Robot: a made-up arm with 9 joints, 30 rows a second.
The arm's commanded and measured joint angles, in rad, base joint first. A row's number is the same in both.
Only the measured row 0 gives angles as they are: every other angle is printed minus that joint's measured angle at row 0.
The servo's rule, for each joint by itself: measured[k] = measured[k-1] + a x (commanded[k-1-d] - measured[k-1]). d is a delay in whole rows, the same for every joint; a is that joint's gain. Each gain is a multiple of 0.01, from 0.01 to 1. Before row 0 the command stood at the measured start. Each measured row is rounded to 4 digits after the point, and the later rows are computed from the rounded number. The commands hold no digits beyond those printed.
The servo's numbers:
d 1
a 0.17 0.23 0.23 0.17 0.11 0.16 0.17 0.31 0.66
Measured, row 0:
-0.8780 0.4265 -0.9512 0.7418 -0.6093 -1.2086 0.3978 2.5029 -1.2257
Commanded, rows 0 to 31:
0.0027 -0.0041 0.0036 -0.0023 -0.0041 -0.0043 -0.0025 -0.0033 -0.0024
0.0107 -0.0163 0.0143 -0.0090 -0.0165 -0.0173 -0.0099 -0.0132 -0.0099
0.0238 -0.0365 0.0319 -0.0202 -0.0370 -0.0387 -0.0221 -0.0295 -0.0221
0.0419 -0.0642 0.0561 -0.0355 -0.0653 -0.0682 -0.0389 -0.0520 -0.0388
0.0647 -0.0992 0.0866 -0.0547 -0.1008 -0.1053 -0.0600 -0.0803 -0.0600
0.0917 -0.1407 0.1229 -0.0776 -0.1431 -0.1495 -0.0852 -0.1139 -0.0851
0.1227 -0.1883 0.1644 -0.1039 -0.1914 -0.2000 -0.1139 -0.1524 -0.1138
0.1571 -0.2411 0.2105 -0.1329 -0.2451 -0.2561 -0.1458 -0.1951 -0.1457
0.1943 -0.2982 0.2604 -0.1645 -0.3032 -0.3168 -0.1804 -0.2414 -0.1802
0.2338 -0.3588 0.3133 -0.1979 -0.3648 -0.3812 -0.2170 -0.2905 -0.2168
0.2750 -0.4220 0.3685 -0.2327 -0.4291 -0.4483 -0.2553 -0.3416 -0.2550
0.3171 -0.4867 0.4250 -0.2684 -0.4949 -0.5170 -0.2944 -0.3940 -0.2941
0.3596 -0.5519 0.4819 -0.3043 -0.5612 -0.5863 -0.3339 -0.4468 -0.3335
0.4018 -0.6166 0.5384 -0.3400 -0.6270 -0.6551 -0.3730 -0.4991 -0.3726
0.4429 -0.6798 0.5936 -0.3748 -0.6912 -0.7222 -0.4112 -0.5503 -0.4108
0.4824 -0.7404 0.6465 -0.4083 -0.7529 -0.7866 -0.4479 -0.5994 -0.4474
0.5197 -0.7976 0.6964 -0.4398 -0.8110 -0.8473 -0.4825 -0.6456 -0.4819
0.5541 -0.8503 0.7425 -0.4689 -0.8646 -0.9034 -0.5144 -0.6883 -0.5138
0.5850 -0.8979 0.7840 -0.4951 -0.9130 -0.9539 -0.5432 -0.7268 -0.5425
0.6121 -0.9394 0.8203 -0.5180 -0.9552 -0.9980 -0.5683 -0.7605 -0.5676
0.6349 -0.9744 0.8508 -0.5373 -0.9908 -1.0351 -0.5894 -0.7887 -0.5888
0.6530 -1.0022 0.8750 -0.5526 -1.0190 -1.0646 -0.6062 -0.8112 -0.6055
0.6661 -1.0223 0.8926 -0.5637 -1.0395 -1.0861 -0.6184 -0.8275 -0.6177
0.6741 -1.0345 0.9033 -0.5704 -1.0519 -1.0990 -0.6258 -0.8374 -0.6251
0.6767 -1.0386 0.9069 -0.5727 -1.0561 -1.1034 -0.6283 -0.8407 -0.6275
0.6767 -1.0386 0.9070 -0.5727 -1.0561 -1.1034 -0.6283 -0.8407 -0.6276
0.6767 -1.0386 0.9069 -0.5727 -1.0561 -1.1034 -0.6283 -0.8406 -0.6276
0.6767 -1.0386 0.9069 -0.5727 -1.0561 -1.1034 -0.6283 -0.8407 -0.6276
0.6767 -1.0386 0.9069 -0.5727 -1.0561 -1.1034 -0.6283 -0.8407 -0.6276
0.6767 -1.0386 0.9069 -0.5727 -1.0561 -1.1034 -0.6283 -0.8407 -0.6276
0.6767 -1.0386 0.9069 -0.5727 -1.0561 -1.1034 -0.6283 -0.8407 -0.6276
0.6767 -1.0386 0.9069 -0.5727 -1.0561 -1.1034 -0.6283 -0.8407 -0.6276
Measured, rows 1 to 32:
0.0000 0.0000 0.0000 0.0000 0.0000 0.0000 0.0000 0.0000 0.0000
0.0005 -0.0009 0.0008 -0.0004 -0.0005 -0.0007 -0.0004 -0.0010 -0.0016
0.0022 -0.0044 0.0039 -0.0019 -0.0023 -0.0034 -0.0020 -0.0048 -0.0071
0.0059 -0.0118 0.0103 -0.0050 -0.0061 -0.0090 -0.0054 -0.0125 -0.0170
0.0120 -0.0239 0.0208 -0.0102 -0.0126 -0.0185 -0.0111 -0.0247 -0.0314
0.0210 -0.0412 0.0359 -0.0178 -0.0223 -0.0324 -0.0194 -0.0419 -0.0503
0.0330 -0.0641 0.0559 -0.0280 -0.0356 -0.0511 -0.0306 -0.0642 -0.0733
0.0482 -0.0927 0.0809 -0.0409 -0.0527 -0.0749 -0.0448 -0.0915 -0.1000
0.0667 -0.1268 0.1107 -0.0565 -0.0739 -0.1039 -0.0620 -0.1236 -0.1302
0.0884 -0.1662 0.1451 -0.0749 -0.0991 -0.1380 -0.0821 -0.1601 -0.1632
0.1131 -0.2105 0.1838 -0.0958 -0.1283 -0.1769 -0.1050 -0.2005 -0.1986
0.1406 -0.2591 0.2263 -0.1191 -0.1614 -0.2203 -0.1306 -0.2442 -0.2358
0.1706 -0.3114 0.2720 -0.1445 -0.1981 -0.2678 -0.1584 -0.2906 -0.2743
0.2027 -0.3667 0.3203 -0.1717 -0.2380 -0.3188 -0.1882 -0.3390 -0.3134
0.2365 -0.4242 0.3705 -0.2003 -0.2808 -0.3726 -0.2196 -0.3886 -0.3525
0.2716 -0.4830 0.4218 -0.2300 -0.3259 -0.4285 -0.2522 -0.4387 -0.3910
0.3074 -0.5422 0.4735 -0.2603 -0.3729 -0.4858 -0.2855 -0.4885 -0.4282
0.3435 -0.6009 0.5248 -0.2908 -0.4211 -0.5436 -0.3190 -0.5372 -0.4636
0.3793 -0.6583 0.5749 -0.3211 -0.4699 -0.6012 -0.3522 -0.5840 -0.4967
0.4143 -0.7134 0.6230 -0.3507 -0.5186 -0.6576 -0.3847 -0.6283 -0.5269
0.4479 -0.7654 0.6684 -0.3791 -0.5666 -0.7121 -0.4159 -0.6693 -0.5538
0.4797 -0.8135 0.7104 -0.4060 -0.6133 -0.7638 -0.4454 -0.7063 -0.5769
0.5092 -0.8569 0.7483 -0.4309 -0.6579 -0.8119 -0.4727 -0.7388 -0.5958
0.5359 -0.8949 0.7815 -0.4535 -0.6999 -0.8558 -0.4975 -0.7663 -0.6103
0.5594 -0.9270 0.8095 -0.4734 -0.7386 -0.8947 -0.5193 -0.7883 -0.6201
0.5793 -0.9527 0.8319 -0.4903 -0.7735 -0.9281 -0.5378 -0.8045 -0.6250
0.5959 -0.9725 0.8492 -0.5043 -0.8046 -0.9561 -0.5532 -0.8157 -0.6267
0.6096 -0.9877 0.8625 -0.5159 -0.8323 -0.9797 -0.5660 -0.8234 -0.6273
0.6210 -0.9994 0.8727 -0.5256 -0.8569 -0.9995 -0.5766 -0.8288 -0.6275
0.6305 -1.0084 0.8806 -0.5336 -0.8788 -1.0161 -0.5854 -0.8325 -0.6276
0.6384 -1.0153 0.8866 -0.5402 -0.8983 -1.0301 -0.5927 -0.8350 -0.6276
0.6449 -1.0207 0.8913 -0.5457 -0.9157 -1.0418 -0.5988 -0.8368 -0.6276

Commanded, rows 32 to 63:
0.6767 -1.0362 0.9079 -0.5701 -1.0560 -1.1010 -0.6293 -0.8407 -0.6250
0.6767 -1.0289 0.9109 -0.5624 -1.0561 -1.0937 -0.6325 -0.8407 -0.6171
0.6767 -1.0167 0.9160 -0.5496 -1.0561 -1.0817 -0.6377 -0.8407 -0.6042
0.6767 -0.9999 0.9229 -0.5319 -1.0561 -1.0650 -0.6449 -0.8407 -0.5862
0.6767 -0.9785 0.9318 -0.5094 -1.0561 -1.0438 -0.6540 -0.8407 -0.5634
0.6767 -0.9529 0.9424 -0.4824 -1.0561 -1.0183 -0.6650 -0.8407 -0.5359
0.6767 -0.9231 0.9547 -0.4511 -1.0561 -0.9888 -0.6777 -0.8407 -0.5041
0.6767 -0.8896 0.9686 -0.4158 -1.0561 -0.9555 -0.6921 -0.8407 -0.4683
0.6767 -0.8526 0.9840 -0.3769 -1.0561 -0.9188 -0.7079 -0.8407 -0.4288
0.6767 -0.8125 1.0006 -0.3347 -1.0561 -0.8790 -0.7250 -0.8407 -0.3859
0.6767 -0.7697 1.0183 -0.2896 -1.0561 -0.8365 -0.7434 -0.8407 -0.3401
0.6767 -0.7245 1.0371 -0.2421 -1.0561 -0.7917 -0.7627 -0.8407 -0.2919
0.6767 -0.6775 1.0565 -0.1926 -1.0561 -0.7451 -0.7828 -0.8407 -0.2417
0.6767 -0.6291 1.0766 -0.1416 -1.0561 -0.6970 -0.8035 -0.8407 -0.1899
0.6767 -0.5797 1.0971 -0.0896 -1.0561 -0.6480 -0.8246 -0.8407 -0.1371
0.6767 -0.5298 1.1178 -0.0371 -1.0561 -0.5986 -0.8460 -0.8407 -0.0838
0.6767 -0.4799 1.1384 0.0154 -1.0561 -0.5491 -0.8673 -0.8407 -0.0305
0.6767 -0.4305 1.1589 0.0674 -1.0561 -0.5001 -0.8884 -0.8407 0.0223
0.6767 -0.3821 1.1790 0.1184 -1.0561 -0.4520 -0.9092 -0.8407 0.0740
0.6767 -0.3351 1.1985 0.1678 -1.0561 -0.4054 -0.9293 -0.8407 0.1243
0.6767 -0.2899 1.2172 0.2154 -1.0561 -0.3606 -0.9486 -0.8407 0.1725
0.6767 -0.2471 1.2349 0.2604 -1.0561 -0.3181 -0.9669 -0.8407 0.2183
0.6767 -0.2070 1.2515 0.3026 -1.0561 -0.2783 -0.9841 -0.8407 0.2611
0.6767 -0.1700 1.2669 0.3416 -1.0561 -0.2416 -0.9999 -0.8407 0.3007
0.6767 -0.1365 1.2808 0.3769 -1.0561 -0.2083 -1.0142 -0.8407 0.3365
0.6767 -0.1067 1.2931 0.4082 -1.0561 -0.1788 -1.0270 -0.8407 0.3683
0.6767 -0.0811 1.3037 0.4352 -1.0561 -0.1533 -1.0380 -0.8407 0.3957
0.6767 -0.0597 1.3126 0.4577 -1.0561 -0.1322 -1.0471 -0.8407 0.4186
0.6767 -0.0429 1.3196 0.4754 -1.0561 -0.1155 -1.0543 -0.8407 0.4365
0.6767 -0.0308 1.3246 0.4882 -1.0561 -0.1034 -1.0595 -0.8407 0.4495
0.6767 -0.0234 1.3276 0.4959 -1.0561 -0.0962 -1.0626 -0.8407 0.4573
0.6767 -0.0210 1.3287 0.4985 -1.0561 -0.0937 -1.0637 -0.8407 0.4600
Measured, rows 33 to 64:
0.6503 -1.0248 0.8949 -0.5503 -0.9311 -1.0517 -0.6038 -0.8380 -0.6276
0.6548 -1.0274 0.8979 -0.5537 -0.9448 -1.0596 -0.6081 -0.8388 -0.6259
0.6585 -1.0277 0.9009 -0.5552 -0.9570 -1.0651 -0.6122 -0.8394 -0.6201
0.6616 -1.0252 0.9044 -0.5542 -0.9679 -1.0678 -0.6165 -0.8398 -0.6096
0.6642 -1.0194 0.9087 -0.5504 -0.9776 -1.0674 -0.6213 -0.8401 -0.5942
0.6663 -1.0100 0.9140 -0.5434 -0.9862 -1.0636 -0.6269 -0.8403 -0.5739
0.6681 -0.9969 0.9205 -0.5330 -0.9939 -1.0564 -0.6334 -0.8404 -0.5488
0.6696 -0.9799 0.9284 -0.5191 -1.0007 -1.0456 -0.6409 -0.8405 -0.5193
0.6708 -0.9591 0.9376 -0.5015 -1.0068 -1.0312 -0.6496 -0.8406 -0.4856
0.6718 -0.9346 0.9483 -0.4803 -1.0122 -1.0132 -0.6595 -0.8406 -0.4481
0.6726 -0.9065 0.9603 -0.4555 -1.0170 -0.9917 -0.6706 -0.8406 -0.4070
0.6733 -0.8750 0.9736 -0.4273 -1.0213 -0.9669 -0.6830 -0.8406 -0.3628
0.6739 -0.8404 0.9882 -0.3958 -1.0251 -0.9389 -0.6965 -0.8406 -0.3160
0.6744 -0.8029 1.0039 -0.3613 -1.0285 -0.9079 -0.7112 -0.8406 -0.2670
0.6748 -0.7629 1.0206 -0.3240 -1.0315 -0.8742 -0.7269 -0.8406 -0.2161
0.6751 -0.7208 1.0382 -0.2842 -1.0342 -0.8380 -0.7435 -0.8406 -0.1640
0.6754 -0.6769 1.0565 -0.2422 -1.0366 -0.7997 -0.7609 -0.8406 -0.1111
0.6756 -0.6316 1.0753 -0.1984 -1.0387 -0.7596 -0.7790 -0.8406 -0.0579
0.6758 -0.5853 1.0945 -0.1532 -1.0406 -0.7181 -0.7976 -0.8406 -0.0050
0.6760 -0.5386 1.1139 -0.1070 -1.0423 -0.6755 -0.8166 -0.8406 0.0471
0.6761 -0.4918 1.1334 -0.0603 -1.0438 -0.6323 -0.8358 -0.8406 0.0981
0.6762 -0.4454 1.1527 -0.0134 -1.0452 -0.5888 -0.8550 -0.8406 0.1472
0.6763 -0.3998 1.1716 0.0331 -1.0464 -0.5455 -0.8740 -0.8406 0.1941
0.6764 -0.3555 1.1900 0.0789 -1.0475 -0.5027 -0.8927 -0.8406 0.2383
0.6765 -0.3128 1.2077 0.1236 -1.0484 -0.4609 -0.9109 -0.8406 0.2795
0.6765 -0.2723 1.2245 0.1667 -1.0492 -0.4205 -0.9285 -0.8406 0.3171
0.6765 -0.2342 1.2403 0.2078 -1.0500 -0.3818 -0.9452 -0.8406 0.3509
0.6765 -0.1990 1.2549 0.2465 -1.0507 -0.3452 -0.9610 -0.8406 0.3805
0.6765 -0.1670 1.2682 0.2824 -1.0513 -0.3111 -0.9756 -0.8406 0.4056
0.6765 -0.1385 1.2800 0.3152 -1.0518 -0.2798 -0.9890 -0.8406 0.4260
0.6765 -0.1137 1.2903 0.3446 -1.0523 -0.2516 -1.0010 -0.8406 0.4415
0.6765 -0.0929 1.2989 0.3703 -1.0527 -0.2267 -1.0115 -0.8406 0.4519

